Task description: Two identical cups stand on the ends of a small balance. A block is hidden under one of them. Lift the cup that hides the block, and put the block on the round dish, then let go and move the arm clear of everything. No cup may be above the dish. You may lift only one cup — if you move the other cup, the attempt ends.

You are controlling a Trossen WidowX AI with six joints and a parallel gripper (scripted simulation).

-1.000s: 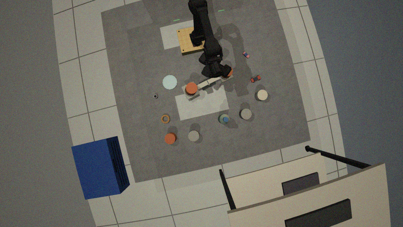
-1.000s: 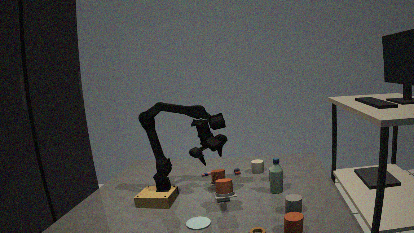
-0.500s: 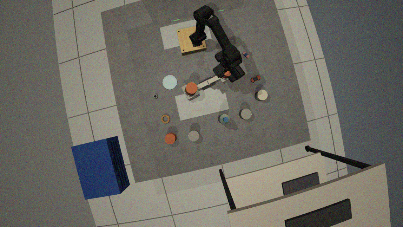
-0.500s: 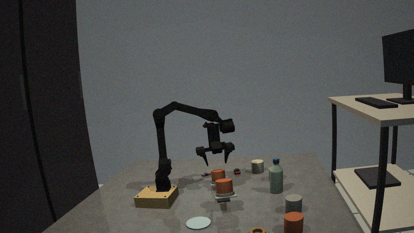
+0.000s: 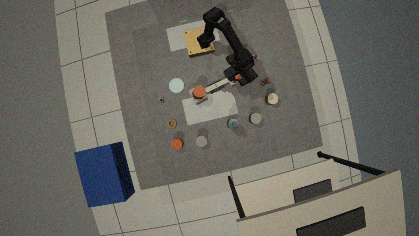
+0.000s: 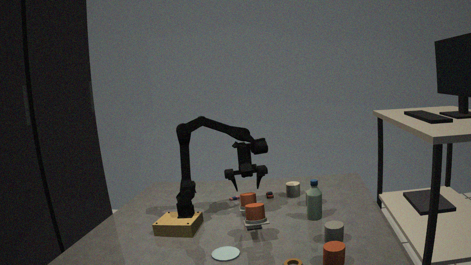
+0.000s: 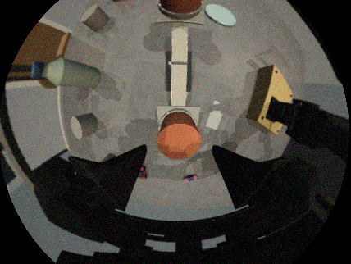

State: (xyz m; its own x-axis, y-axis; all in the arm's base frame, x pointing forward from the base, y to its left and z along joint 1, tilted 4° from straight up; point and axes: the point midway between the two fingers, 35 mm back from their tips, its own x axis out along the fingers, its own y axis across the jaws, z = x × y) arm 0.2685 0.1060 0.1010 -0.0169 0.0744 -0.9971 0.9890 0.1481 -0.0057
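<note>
My gripper tip is 70 mm above the green block. The rest, counted from my gripper tip: cream cylinder: 240 mm ahead, 180 mm to the left, 70 mm below; then toy car: 100 mm ahead, 190 mm to the left, 100 mm below; then eraser: 80 mm behind, 190 mm to the left, 110 mm below.
</note>
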